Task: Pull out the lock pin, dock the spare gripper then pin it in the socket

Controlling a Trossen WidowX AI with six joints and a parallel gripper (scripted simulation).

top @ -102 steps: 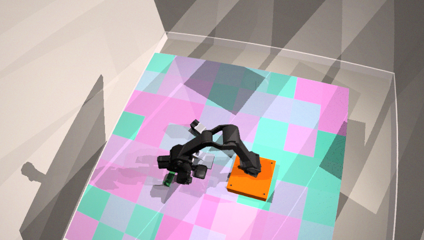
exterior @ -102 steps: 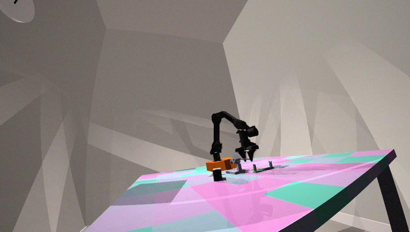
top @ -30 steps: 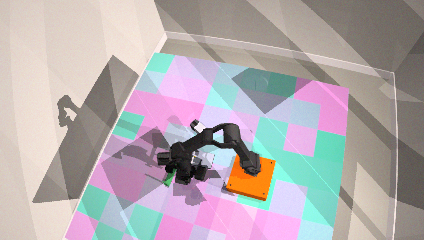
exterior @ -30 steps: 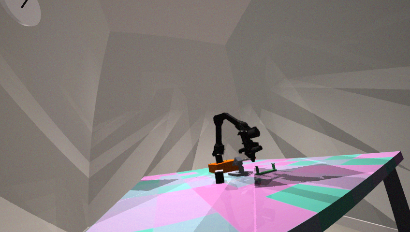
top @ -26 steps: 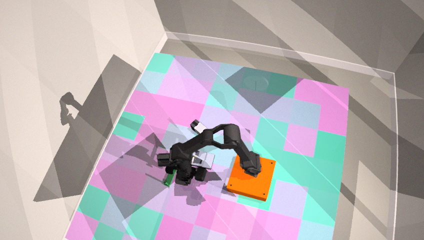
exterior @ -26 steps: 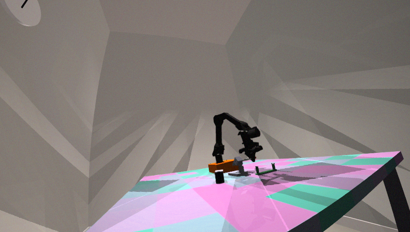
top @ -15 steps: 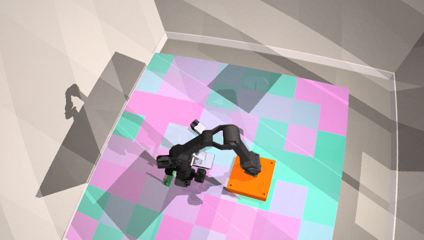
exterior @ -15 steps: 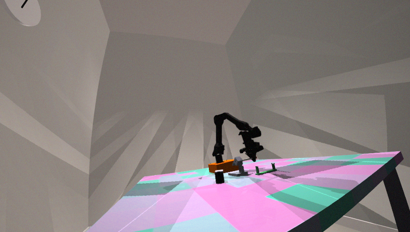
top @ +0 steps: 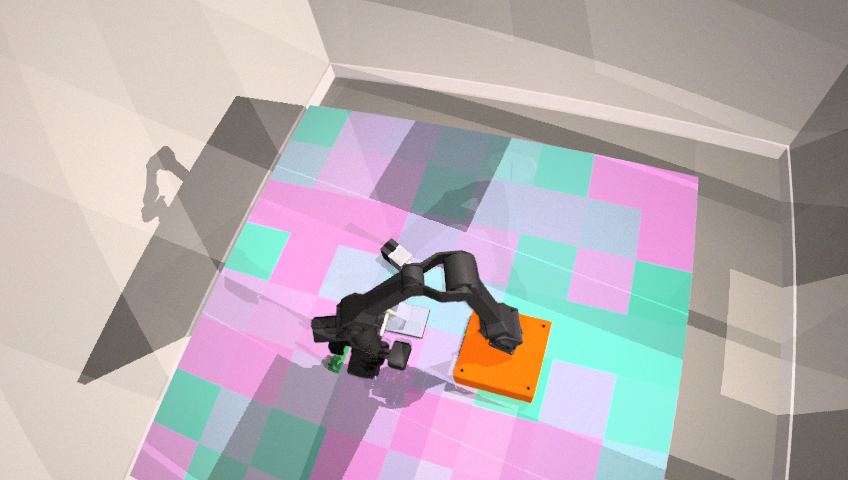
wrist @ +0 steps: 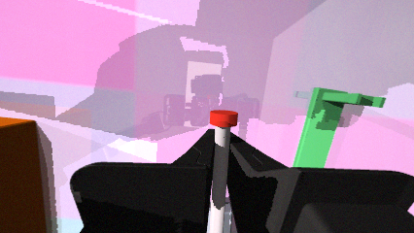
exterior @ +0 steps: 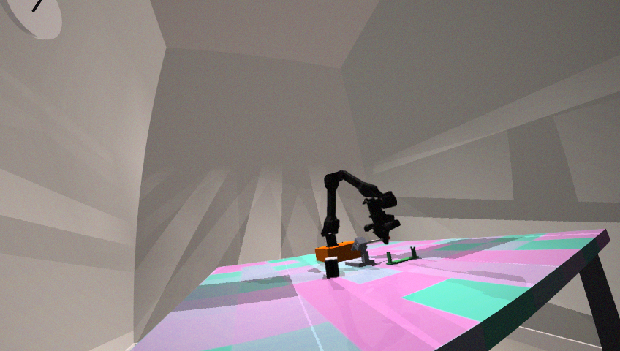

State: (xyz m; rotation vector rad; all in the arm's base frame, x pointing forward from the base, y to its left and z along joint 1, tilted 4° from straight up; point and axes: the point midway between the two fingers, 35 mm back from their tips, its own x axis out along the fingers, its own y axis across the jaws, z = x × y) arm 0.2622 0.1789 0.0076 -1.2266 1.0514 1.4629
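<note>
Now: the green rack 12 cm ahead of my gripper tip, 4 cm below it and 1 cm to the right of it. The rest, counted from my gripper tip: grey mount (14 cm to the right, 2 cm ahead, 1 cm below); spare gripper (29 cm to the right, 9 cm ahead, 3 cm below).
</note>
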